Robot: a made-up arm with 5 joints.
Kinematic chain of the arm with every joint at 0, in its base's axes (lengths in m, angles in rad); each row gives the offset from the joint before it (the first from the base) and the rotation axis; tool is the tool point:
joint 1: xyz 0 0 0.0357 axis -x
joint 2: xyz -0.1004 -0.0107 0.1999 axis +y
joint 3: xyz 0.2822 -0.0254 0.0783 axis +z
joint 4: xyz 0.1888 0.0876 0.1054 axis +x
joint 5: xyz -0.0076 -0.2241 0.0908 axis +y
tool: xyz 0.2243 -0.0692 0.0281
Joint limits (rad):
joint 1: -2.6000..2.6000
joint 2: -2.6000..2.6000
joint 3: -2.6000..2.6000
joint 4: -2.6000..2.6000
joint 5: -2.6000..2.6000
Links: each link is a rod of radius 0.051 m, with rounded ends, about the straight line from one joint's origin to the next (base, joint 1, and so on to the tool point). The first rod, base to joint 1, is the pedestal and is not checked.
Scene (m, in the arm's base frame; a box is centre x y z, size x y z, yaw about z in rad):
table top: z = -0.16
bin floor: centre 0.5 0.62 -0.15 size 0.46 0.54 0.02 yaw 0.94
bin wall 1: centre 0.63 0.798 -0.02 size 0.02 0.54 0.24 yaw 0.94
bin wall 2: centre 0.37 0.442 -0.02 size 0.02 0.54 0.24 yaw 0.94
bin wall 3: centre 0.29 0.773 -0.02 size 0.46 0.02 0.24 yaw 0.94
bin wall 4: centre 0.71 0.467 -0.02 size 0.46 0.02 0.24 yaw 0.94
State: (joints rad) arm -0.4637 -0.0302 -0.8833 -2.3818 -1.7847
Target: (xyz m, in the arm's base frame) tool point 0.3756 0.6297 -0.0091
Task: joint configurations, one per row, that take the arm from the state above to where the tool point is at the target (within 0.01 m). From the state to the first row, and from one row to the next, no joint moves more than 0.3 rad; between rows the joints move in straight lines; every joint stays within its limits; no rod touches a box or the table.
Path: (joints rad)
1: -0.1955 -0.0495 -0.7519 -2.3680 -1.7807
2: 0.0726 -0.0687 -0.6205 -2.3541 -1.7767
3: 0.3408 -0.0880 -0.4891 -2.3403 -1.7727
4: 0.6089 -0.1072 -0.3577 -2.3265 -1.7687
5: 0.8771 -0.1265 -0.2263 -2.3126 -1.7648

